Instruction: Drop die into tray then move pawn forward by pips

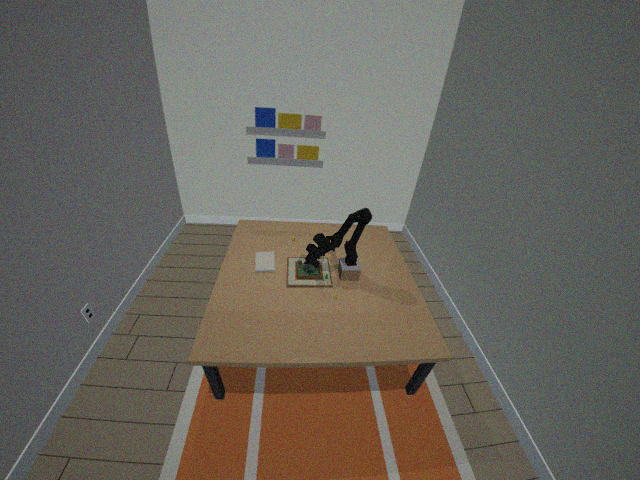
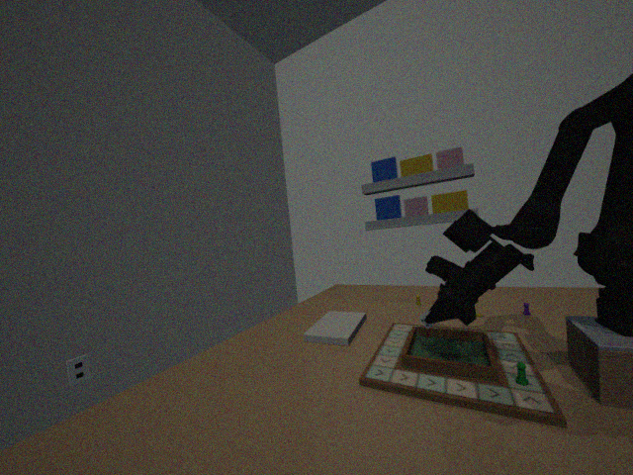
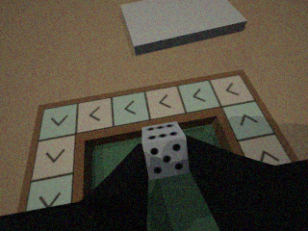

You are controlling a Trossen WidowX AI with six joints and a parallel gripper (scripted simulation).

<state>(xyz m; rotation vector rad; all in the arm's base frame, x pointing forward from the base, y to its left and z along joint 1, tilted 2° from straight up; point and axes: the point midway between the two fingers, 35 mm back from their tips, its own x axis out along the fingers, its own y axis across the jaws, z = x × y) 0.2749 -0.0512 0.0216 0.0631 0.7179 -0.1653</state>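
Right now my gripper tip is right at the white die. From my gripper tip the other things lie so: flat white box (24 cm ahead, 12 cm to the right, 7 cm below); green tray floor (7 cm below, 3 cm behind, 1 cm to the left); green pawn (13 cm behind, 10 cm to the left, 5 cm below).
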